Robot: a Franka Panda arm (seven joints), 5 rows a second.
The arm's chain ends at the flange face. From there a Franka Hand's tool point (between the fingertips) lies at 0.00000 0.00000 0.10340 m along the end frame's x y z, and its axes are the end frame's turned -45 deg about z.
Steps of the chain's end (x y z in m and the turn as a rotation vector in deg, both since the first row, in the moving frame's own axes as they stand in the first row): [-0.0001 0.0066 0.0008 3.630 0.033 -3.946]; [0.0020 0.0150 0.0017 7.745 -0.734 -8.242]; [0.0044 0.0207 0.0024 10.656 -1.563 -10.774]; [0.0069 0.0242 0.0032 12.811 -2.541 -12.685]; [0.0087 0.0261 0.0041 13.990 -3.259 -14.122]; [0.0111 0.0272 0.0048 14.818 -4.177 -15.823]
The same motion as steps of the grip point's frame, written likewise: [-0.0002 -0.0001 0.0006 2.543 2.590 -3.946]; [-0.0011 0.0006 0.0007 5.996 4.958 -8.242]; [-0.0015 0.0013 0.0006 8.640 6.430 -10.774]; [-0.0015 0.0013 0.0005 10.856 7.262 -12.685]; [-0.0016 0.0014 0.0009 12.197 7.588 -14.122]; [-0.0014 0.0016 0.0011 13.431 7.524 -15.823]
